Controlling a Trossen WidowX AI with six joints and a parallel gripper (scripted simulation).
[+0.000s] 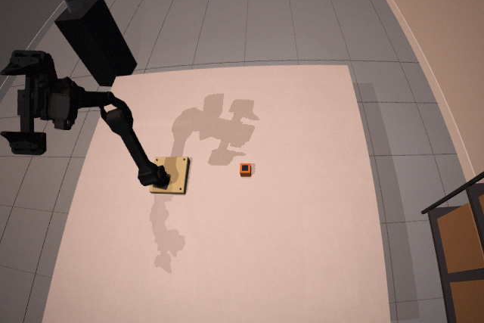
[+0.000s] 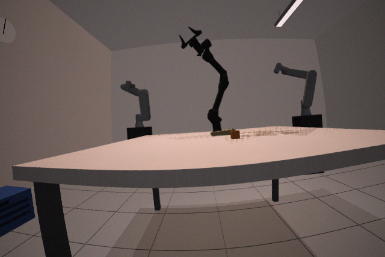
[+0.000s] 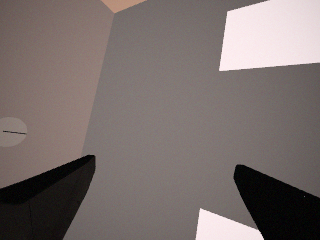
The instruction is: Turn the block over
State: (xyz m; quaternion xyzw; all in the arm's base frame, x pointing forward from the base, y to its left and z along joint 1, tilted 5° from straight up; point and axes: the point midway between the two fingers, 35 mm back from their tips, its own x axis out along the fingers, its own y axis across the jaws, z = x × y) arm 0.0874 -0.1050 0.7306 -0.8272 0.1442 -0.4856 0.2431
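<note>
Now: the orange block 74 cm below my gripper tip, 28 cm to the left of it and 25 cm ahead of it.
</note>
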